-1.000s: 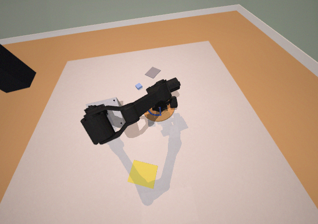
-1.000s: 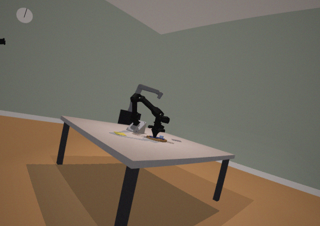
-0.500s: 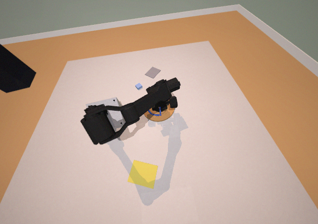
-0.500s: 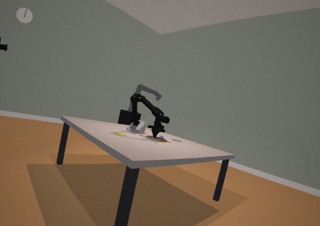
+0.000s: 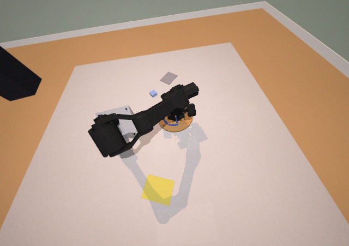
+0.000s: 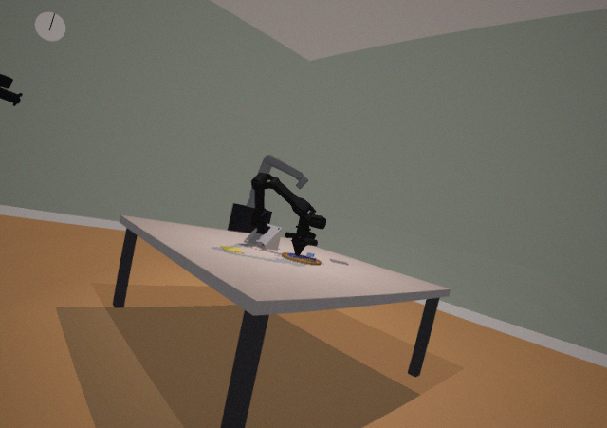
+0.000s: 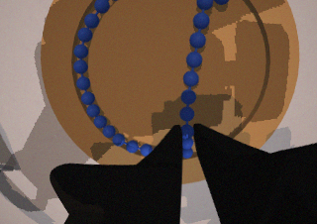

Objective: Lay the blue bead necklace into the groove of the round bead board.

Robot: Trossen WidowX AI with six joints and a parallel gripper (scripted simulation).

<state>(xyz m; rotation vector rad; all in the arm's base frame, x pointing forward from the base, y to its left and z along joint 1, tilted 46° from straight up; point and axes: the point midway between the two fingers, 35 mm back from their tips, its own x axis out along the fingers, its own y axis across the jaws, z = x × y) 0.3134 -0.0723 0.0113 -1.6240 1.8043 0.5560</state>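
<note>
Right now the round bead board is 4 cm to the left of my gripper tip and 1 cm below it. Also, from my gripper tip: yellow square patch (16 cm behind, 28 cm to the right, 2 cm below); flat grey tile (4 cm ahead, 35 cm to the left, 2 cm below); light blue cube (9 cm behind, 24 cm to the left, 1 cm below).
</note>
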